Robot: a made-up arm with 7 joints. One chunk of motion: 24 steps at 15 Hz.
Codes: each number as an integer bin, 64 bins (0 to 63) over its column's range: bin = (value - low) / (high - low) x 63, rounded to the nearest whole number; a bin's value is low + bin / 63 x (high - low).
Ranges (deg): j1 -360..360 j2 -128.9..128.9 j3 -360..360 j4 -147.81..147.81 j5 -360..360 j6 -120.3..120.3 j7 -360..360
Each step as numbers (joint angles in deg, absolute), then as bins.
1 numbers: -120.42 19.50 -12.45 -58.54 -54.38 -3.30 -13.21
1 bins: 21 36 30 19 27 31 30
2 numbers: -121.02 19.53 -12.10 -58.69 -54.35 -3.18 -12.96
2 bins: 21 36 30 19 27 31 30
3 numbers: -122.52 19.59 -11.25 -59.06 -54.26 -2.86 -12.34
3 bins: 21 36 31 19 27 31 30
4 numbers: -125.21 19.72 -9.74 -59.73 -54.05 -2.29 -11.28
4 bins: 21 36 31 19 27 31 31
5 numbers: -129.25 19.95 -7.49 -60.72 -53.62 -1.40 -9.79
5 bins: 20 36 31 19 27 31 31
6 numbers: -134.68 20.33 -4.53 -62.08 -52.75 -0.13 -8.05
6 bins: 20 36 31 18 27 31 31
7 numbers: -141.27 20.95 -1.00 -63.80 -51.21 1.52 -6.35
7 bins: 19 37 31 18 27 32 31
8 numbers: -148.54 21.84 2.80 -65.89 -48.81 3.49 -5.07
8 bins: 19 37 32 17 27 32 31
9 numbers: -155.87 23.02 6.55 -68.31 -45.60 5.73 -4.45
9 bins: 18 37 32 17 28 33 31
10 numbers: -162.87 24.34 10.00 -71.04 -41.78 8.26 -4.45
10 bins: 17 37 32 16 28 34 31
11 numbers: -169.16 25.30 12.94 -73.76 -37.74 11.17 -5.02
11 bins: 17 38 33 16 28 34 31
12 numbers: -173.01 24.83 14.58 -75.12 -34.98 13.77 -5.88
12 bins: 16 38 33 15 28 35 31
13 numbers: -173.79 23.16 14.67 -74.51 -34.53 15.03 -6.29
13 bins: 16 37 33 16 28 35 31
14 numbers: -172.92 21.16 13.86 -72.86 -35.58 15.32 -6.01
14 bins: 16 37 33 16 28 36 31
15 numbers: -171.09 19.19 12.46 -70.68 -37.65 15.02 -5.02
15 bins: 17 36 33 16 28 35 31
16 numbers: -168.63 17.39 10.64 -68.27 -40.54 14.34 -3.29
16 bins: 17 36 32 17 28 35 31
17 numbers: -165.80 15.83 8.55 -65.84 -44.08 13.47 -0.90
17 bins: 17 35 32 17 28 35 31
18 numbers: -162.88 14.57 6.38 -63.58 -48.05 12.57 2.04
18 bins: 17 35 32 18 27 35 32
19 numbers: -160.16 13.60 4.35 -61.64 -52.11 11.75 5.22
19 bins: 17 35 32 18 27 35 32
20 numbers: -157.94 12.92 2.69 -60.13 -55.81 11.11 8.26
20 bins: 18 35 32 19 27 34 32
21 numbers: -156.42 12.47 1.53 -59.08 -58.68 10.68 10.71
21 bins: 18 35 32 19 26 34 32
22 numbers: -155.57 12.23 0.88 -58.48 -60.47 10.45 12.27
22 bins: 18 34 32 19 26 34 33
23 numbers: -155.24 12.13 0.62 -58.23 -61.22 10.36 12.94
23 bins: 18 34 32 19 26 34 33
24 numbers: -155.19 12.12 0.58 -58.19 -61.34 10.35 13.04
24 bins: 18 34 32 19 26 34 33
